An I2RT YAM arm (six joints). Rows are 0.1 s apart.
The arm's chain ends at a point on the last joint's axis. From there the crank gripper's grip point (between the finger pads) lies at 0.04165 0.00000 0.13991 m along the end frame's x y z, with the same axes.
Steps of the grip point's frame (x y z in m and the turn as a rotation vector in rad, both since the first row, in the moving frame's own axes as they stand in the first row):
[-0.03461 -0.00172 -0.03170 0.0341 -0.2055 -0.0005]
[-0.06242 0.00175 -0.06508 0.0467 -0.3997 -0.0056]
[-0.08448 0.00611 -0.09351 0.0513 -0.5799 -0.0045]
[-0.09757 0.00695 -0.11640 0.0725 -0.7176 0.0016]
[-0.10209 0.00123 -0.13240 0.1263 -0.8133 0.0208]
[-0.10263 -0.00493 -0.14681 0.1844 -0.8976 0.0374]
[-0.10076 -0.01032 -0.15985 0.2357 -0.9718 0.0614]
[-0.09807 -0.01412 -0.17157 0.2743 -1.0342 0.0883]
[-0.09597 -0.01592 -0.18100 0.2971 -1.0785 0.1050]
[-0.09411 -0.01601 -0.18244 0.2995 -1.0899 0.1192]
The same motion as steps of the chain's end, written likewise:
[-0.00519 0.00318 -0.03717 0.0341 -0.2055 -0.0005]
[-0.00469 0.00856 -0.07010 0.0467 -0.3997 -0.0056]
[-0.00103 0.01349 -0.09327 0.0513 -0.5799 -0.0045]
[0.00461 0.01729 -0.10893 0.0725 -0.7176 0.0016]
[0.01212 0.01934 -0.11786 0.1263 -0.8133 0.0208]
[0.02129 0.02145 -0.12457 0.1844 -0.8976 0.0374]
[0.03079 0.02348 -0.12987 0.2357 -0.9718 0.0614]
[0.03921 0.02545 -0.13461 0.2743 -1.0342 0.0883]
[0.04514 0.02705 -0.13892 0.2971 -1.0785 0.1050]
[0.04782 0.02772 -0.13918 0.2995 -1.0899 0.1192]

